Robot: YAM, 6 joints.
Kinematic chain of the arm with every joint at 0, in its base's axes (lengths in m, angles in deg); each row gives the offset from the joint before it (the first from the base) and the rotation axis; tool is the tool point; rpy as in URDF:
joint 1: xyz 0 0 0.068 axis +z
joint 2: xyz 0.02 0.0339 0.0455 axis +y
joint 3: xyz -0.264 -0.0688 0 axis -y
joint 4: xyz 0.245 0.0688 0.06 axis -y
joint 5: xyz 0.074 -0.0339 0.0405 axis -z
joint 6: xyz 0.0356 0 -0.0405 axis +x
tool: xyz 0 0 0 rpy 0 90 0
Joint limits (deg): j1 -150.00..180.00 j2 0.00..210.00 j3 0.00..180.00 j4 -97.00..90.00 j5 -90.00..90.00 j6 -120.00..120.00
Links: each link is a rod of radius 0.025 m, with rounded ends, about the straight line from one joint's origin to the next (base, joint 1, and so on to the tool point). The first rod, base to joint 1, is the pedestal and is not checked.
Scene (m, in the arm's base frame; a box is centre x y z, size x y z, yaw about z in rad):
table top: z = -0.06
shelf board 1: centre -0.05 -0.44 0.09 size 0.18 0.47 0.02 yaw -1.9
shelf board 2: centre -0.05 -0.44 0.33 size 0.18 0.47 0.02 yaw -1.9
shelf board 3: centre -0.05 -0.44 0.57 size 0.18 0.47 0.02 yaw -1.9
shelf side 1: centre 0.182 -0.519 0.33 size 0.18 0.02 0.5 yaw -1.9
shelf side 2: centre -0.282 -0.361 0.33 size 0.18 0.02 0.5 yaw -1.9
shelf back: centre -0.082 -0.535 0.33 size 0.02 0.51 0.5 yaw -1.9
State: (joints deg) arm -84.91 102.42 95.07 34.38 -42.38 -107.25
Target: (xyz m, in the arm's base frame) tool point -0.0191 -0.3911 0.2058
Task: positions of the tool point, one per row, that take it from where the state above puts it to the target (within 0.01 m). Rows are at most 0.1 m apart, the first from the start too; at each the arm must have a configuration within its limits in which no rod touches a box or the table.
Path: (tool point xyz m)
1: 0.0873 -0.3512 0.4509
2: 0.1035 -0.2881 0.4451
3: 0.0775 -0.3071 0.3637
4: 0.0475 -0.3039 0.2823
5: 0.0193 -0.2786 0.2058
6: 0.0025 -0.3356 0.2115
7: -0.0191 -0.3911 0.2058

